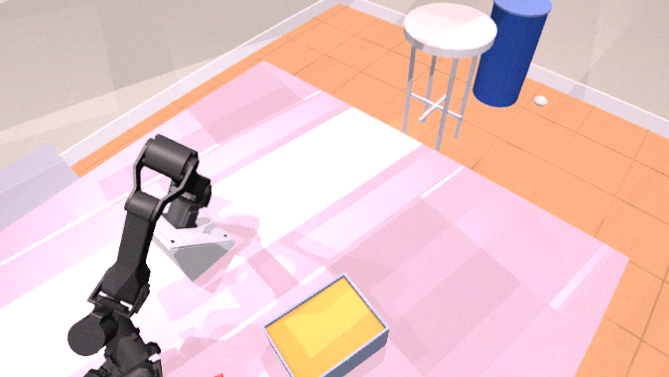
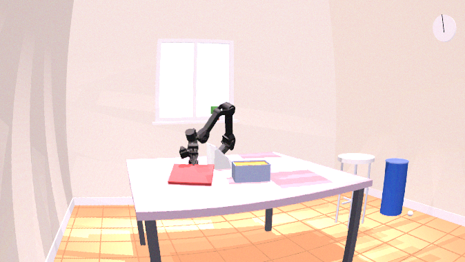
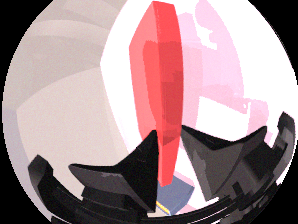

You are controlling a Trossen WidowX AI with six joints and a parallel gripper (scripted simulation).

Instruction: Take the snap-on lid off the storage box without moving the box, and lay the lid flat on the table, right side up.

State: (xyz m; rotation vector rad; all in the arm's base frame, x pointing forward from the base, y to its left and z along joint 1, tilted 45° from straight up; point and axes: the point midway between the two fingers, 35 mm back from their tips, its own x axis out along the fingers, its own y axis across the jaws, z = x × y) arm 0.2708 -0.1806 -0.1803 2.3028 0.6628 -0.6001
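My gripper tip is now 7 cm short of the red lid, 3 cm to the left of it and 3 cm above it. Round my gripper tip: grey-blue storage box: 13 cm ahead, 30 cm to the left, 2 cm below.
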